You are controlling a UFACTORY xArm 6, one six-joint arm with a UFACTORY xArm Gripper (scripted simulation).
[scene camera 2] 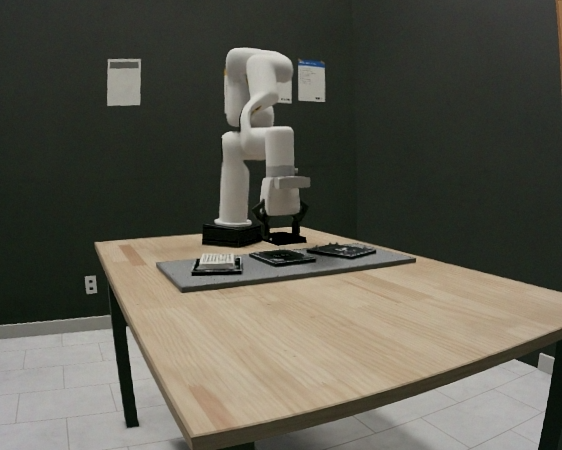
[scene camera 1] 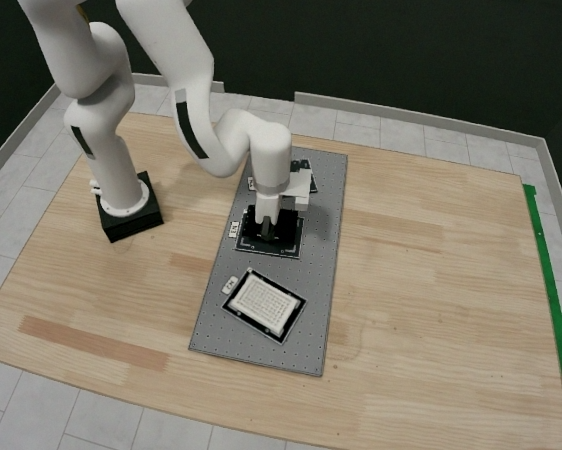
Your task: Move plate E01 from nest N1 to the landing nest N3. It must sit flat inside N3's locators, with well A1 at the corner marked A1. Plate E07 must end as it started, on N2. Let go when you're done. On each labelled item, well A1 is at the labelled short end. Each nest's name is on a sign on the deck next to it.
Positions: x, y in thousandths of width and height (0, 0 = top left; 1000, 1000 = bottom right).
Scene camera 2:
gripper: 501, 528
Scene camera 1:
gripper: 481, 494
white plate E07: 476, 706
black plate E01: 508, 510
